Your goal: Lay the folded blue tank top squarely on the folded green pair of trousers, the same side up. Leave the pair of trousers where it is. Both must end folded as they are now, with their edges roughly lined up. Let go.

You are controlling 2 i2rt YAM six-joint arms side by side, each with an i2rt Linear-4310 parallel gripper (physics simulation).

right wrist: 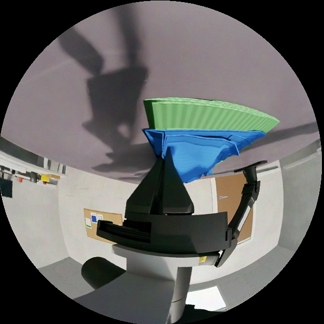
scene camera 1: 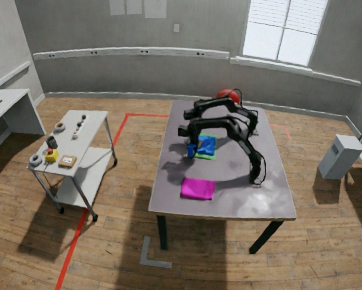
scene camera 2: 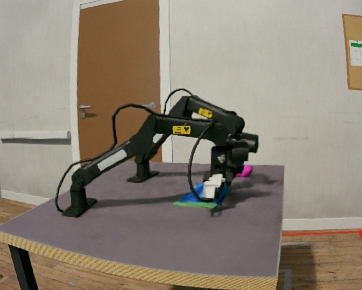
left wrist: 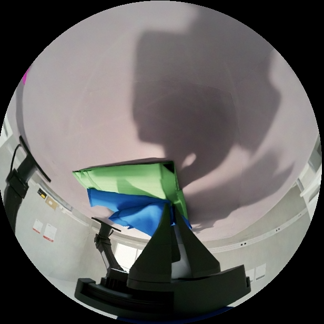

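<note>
The folded green trousers [scene camera 1: 205,157] [scene camera 2: 192,204] [left wrist: 127,179] [right wrist: 210,117] lie flat on the table. The blue tank top [scene camera 1: 207,145] [scene camera 2: 197,194] [left wrist: 145,214] [right wrist: 195,151] is low over them and covers much of them, with a green strip showing along one side. It looks creased, with loose layers, in both wrist views. My left gripper [left wrist: 168,206] [scene camera 1: 192,156] is shut on one corner of the tank top. My right gripper [right wrist: 166,149] is shut on another corner. The pinched cloth is partly hidden by the fingers, and the arms hide part of the tank top in both scene views.
A folded magenta cloth [scene camera 1: 198,189] [scene camera 2: 244,171] [left wrist: 26,76] lies on the table [scene camera 1: 230,205] [scene camera 2: 150,245], nearer the front in scene camera 1. Both arms reach close together over the garments. A red object [scene camera 1: 228,94] shows behind the arms.
</note>
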